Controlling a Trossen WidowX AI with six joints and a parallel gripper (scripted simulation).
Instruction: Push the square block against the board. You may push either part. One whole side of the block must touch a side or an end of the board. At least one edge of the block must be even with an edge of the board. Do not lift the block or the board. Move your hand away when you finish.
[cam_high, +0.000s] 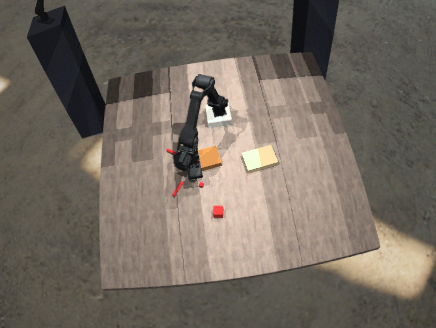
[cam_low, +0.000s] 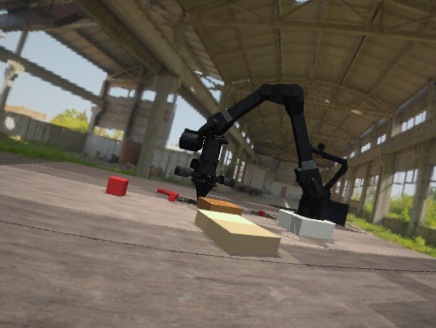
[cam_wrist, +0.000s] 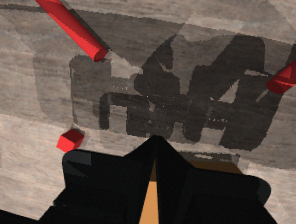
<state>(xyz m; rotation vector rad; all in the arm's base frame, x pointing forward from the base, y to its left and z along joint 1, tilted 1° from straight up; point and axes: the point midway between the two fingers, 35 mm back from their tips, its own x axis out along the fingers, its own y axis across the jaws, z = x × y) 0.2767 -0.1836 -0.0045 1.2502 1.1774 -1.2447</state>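
The orange square block is 70 mm to the left of my gripper tip, 40 mm behind it and 10 mm above it. Also, from my gripper tip: tan board (310 mm to the left, 30 mm ahead, 10 mm above).
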